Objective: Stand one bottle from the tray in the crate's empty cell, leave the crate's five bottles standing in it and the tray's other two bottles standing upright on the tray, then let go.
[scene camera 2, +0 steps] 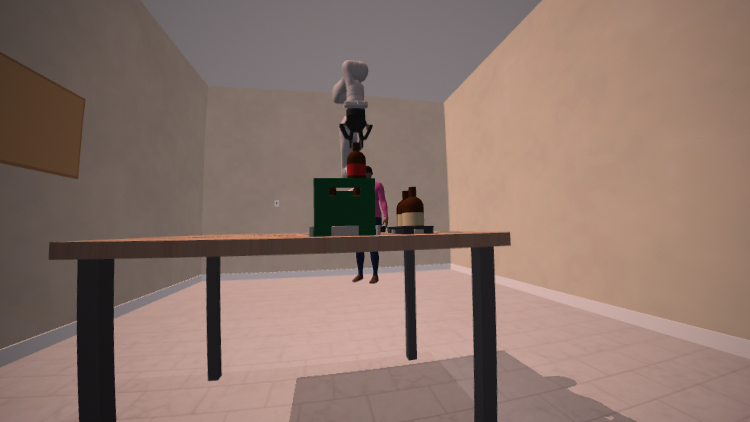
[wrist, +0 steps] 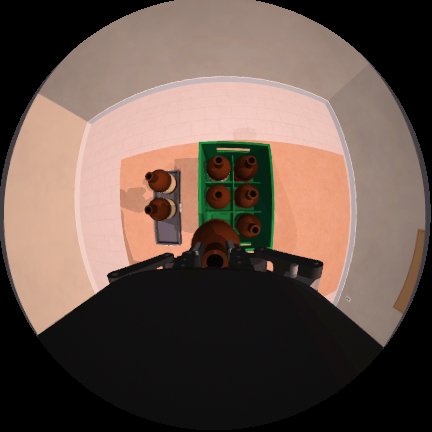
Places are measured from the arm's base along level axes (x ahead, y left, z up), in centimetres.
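Where they show: gripper, between the fingertips: [scene camera 2: 356, 149] [wrist: 214, 248].
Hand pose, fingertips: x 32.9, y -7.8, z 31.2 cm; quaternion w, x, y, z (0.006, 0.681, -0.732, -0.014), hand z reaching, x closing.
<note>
After its pixels a point has its place.
My gripper [scene camera 2: 356, 142] {x 32.9, y -7.8, z 31.2 cm} [wrist: 214, 248] {x 32.9, y -7.8, z 31.2 cm} is shut on the neck of a brown bottle with a red label [scene camera 2: 356, 163] {x 35.6, y -8.4, z 24.9 cm} [wrist: 215, 234] {x 34.3, y -8.1, z 30.0 cm}. The bottle hangs upright above the green crate [scene camera 2: 344, 215] {x 53.3, y -15.9, z 4.2 cm} [wrist: 271, 200] {x 37.3, y -22.3, z 15.5 cm}, its base about level with the rim or higher. In the wrist view it covers the near left cell, so what is in that cell is partly hidden. Five brown bottles stand in the other cells, one of them the near right bottle [wrist: 248, 226] {x 31.2, y -16.4, z 12.0 cm}. Two cream-labelled bottles [scene camera 2: 412, 209] {x 52.0, y 6.9, z 6.1 cm} [wrist: 160, 209] {x 39.1, y 7.6, z 10.1 cm} stand upright on the dark tray [scene camera 2: 409, 229] {x 53.1, y 5.1, z -0.5 cm} [wrist: 168, 235] {x 29.2, y 11.3, z -1.4 cm}, whose near end is bare.
The crate and the tray stand side by side on the wooden table [scene camera 2: 157, 247] {x 59.9, y -62.1, z -3.6 cm} [wrist: 310, 200] {x 34.8, y -50.1, z -2.0 cm}, with a gap between them. Small light grey blocks [scene camera 2: 344, 230] {x 54.4, y -16.1, z -0.3 cm} sit at the crate's foot. A person in a pink top [scene camera 2: 380, 202] stands behind the table.
</note>
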